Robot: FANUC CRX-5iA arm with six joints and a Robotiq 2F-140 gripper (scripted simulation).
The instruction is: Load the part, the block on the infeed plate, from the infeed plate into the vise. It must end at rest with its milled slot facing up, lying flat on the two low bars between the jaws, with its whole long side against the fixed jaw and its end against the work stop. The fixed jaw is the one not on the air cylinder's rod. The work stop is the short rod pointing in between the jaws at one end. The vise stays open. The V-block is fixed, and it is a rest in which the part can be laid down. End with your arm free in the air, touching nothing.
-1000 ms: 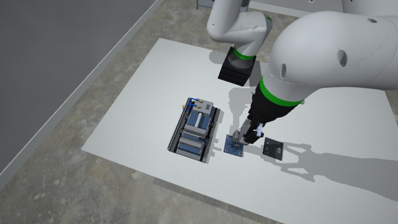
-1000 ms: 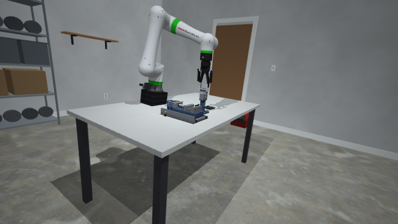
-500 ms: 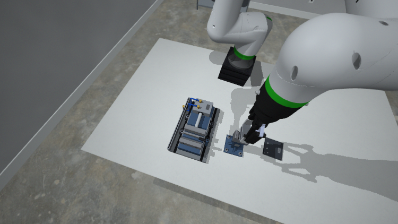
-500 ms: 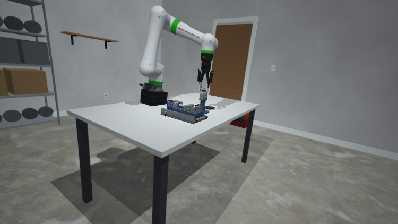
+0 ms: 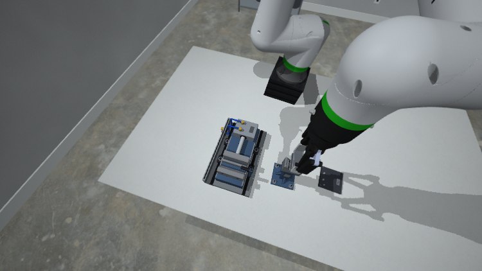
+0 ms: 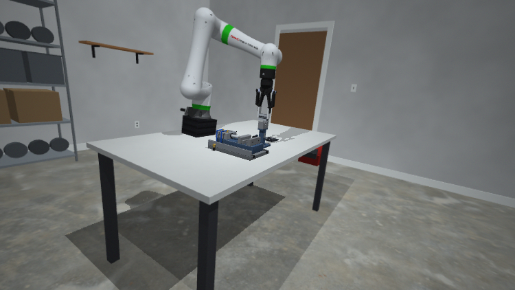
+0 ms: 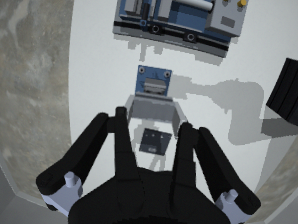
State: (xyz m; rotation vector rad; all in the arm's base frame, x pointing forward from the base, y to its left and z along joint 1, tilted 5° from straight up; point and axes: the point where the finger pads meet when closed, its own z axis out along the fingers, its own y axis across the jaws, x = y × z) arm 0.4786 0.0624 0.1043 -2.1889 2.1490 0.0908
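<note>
The part is 30 mm below my hand and 10 mm to the right of it. From my hand the other things lie so: air cylinder rod (200 mm to the right, 130 mm below, 50 mm behind); then vise (200 mm to the right, 170 mm below, 30 mm behind); then air cylinder (200 mm to the right, 130 mm below, 120 mm behind).
</note>
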